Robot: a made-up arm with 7 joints. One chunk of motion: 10 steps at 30 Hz.
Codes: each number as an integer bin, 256 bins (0 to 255) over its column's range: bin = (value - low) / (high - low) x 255, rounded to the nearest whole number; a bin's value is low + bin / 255 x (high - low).
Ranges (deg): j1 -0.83..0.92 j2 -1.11..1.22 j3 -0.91..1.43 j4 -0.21..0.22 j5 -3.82..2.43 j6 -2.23..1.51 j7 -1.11..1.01
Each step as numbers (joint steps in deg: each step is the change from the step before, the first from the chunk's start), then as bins.
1 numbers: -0.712 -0.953 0.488 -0.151 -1.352 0.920 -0.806
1 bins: 17 17 152 35 101 215 37
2 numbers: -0.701 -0.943 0.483 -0.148 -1.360 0.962 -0.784
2 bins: 19 18 152 37 100 218 39
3 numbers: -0.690 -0.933 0.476 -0.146 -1.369 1.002 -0.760
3 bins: 20 19 151 38 100 220 42
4 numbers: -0.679 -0.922 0.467 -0.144 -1.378 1.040 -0.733
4 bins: 22 21 150 39 100 223 45
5 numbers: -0.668 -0.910 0.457 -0.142 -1.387 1.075 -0.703
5 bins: 24 22 149 40 99 225 49
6 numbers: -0.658 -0.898 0.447 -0.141 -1.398 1.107 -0.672
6 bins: 25 23 148 41 99 228 53
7 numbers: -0.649 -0.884 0.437 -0.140 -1.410 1.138 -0.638
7 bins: 26 25 147 42 98 230 57
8 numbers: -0.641 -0.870 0.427 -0.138 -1.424 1.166 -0.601
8 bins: 28 26 146 43 98 232 61
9 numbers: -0.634 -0.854 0.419 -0.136 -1.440 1.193 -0.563
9 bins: 29 28 145 44 97 233 66
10 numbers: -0.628 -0.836 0.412 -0.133 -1.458 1.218 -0.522
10 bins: 29 30 144 46 96 235 71
